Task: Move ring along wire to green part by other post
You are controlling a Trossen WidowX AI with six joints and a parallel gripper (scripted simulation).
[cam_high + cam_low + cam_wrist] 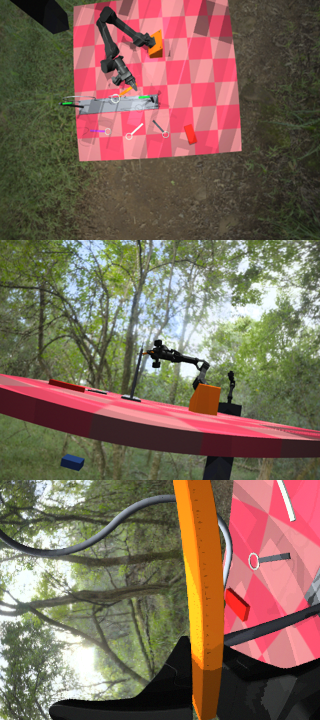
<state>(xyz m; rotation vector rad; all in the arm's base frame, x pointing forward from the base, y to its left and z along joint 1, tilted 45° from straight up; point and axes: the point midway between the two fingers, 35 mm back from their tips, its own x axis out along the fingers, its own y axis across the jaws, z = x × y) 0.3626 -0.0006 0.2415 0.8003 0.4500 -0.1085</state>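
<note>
Right now my gripper tip is 9 cm to the left of the ring with orange handle. Round my gripper tip: blue block 79 cm below, 30 cm ahead, 10 cm to the right; then red block 34 cm ahead, 30 cm below, 29 cm to the left.
</note>
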